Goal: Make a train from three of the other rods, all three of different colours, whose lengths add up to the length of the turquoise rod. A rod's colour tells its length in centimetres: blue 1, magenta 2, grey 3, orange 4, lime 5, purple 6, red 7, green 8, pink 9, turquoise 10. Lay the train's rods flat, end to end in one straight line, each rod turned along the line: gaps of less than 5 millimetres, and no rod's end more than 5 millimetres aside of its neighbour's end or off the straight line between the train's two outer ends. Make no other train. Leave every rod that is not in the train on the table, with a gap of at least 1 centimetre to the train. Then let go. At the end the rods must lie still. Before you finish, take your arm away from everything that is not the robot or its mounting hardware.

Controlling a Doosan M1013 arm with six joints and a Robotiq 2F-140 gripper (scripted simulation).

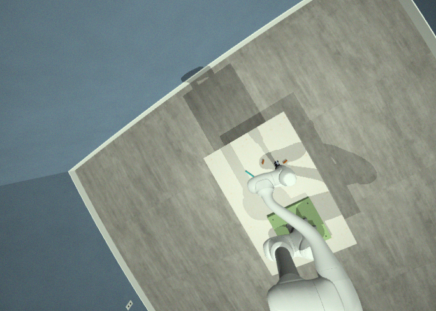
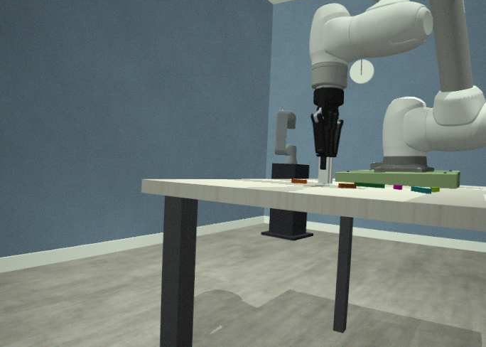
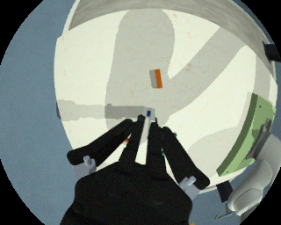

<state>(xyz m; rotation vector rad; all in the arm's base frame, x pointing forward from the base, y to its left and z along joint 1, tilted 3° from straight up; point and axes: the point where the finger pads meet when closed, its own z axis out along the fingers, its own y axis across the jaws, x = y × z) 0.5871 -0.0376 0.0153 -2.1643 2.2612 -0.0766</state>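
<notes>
My gripper is now 30 mm above the small blue rod. The rest, counted from my hand: green rod (70 mm behind, 90 mm to the left, 30 mm below); then magenta rod (60 mm behind, 160 mm to the left, 30 mm below); then turquoise rod (230 mm to the left, 30 mm below).
</notes>
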